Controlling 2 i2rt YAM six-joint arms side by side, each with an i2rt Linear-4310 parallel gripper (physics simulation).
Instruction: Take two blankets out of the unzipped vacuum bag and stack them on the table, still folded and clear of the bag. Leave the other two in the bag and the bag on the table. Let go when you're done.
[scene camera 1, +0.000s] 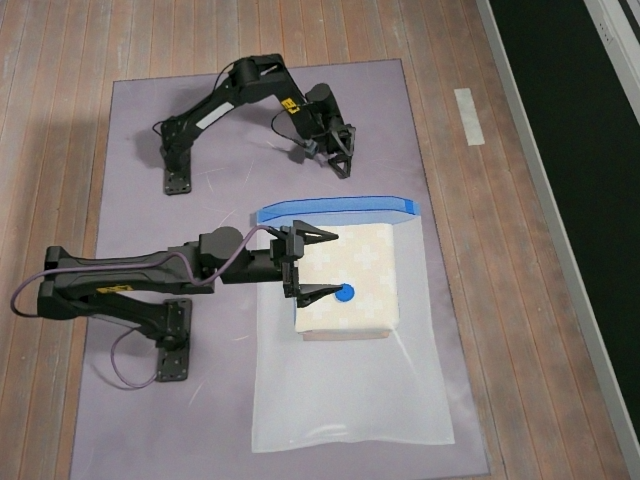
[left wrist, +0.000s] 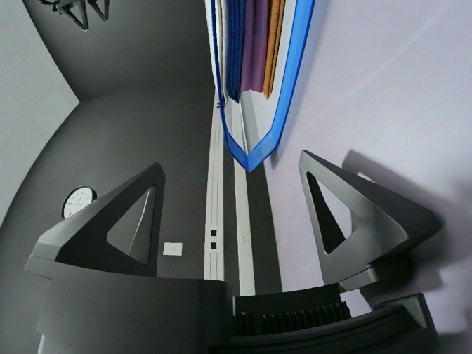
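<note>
A clear bag (scene camera 1: 351, 392) (left wrist: 296, 60) with a blue-edged open mouth lies on the table (scene camera 1: 217, 413) (left wrist: 390, 100). Four folded blankets are stacked inside: cream (scene camera 1: 361, 263) on top, then dark blue (left wrist: 234, 50), purple (left wrist: 256, 45) and orange (left wrist: 275, 40) at the bottom. The cream one hides most of the others in scene camera 1. My left gripper (scene camera 1: 349, 153) (left wrist: 229, 162) is open and empty, outside the bag, facing its mouth. My right gripper (scene camera 1: 339, 263) (left wrist: 96, 24) is open and empty, above the bag and the cream blanket.
A round blue valve (scene camera 1: 346, 293) sits on the bag's top sheet near one right fingertip. The right arm (scene camera 1: 129, 262) reaches in from the picture's left. The left arm (scene camera 1: 253, 82) arches over the table beyond the bag's mouth. Wooden floor (scene camera 1: 527, 310) surrounds the table.
</note>
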